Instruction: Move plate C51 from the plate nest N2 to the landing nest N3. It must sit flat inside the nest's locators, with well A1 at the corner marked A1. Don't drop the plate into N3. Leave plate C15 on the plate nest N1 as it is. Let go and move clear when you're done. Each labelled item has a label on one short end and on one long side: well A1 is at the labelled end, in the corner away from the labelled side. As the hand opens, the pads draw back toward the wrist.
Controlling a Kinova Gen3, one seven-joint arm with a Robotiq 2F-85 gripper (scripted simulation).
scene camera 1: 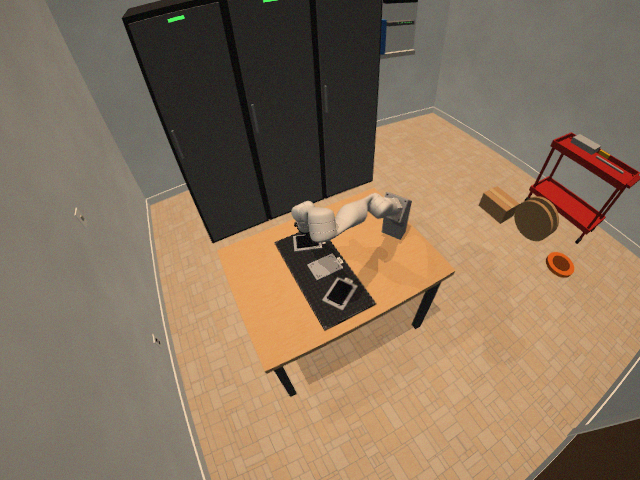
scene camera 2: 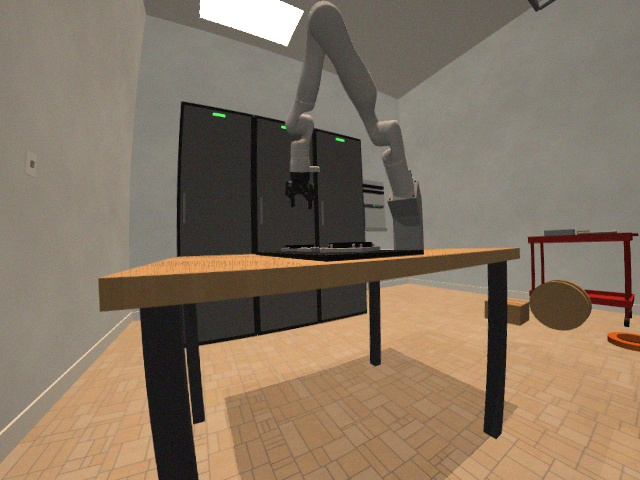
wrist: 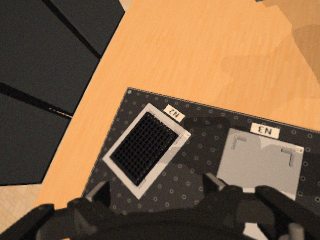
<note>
In view: my gripper point(scene camera 2: 300, 208).
My gripper shows as well in the wrist view point(wrist: 156, 188).
</note>
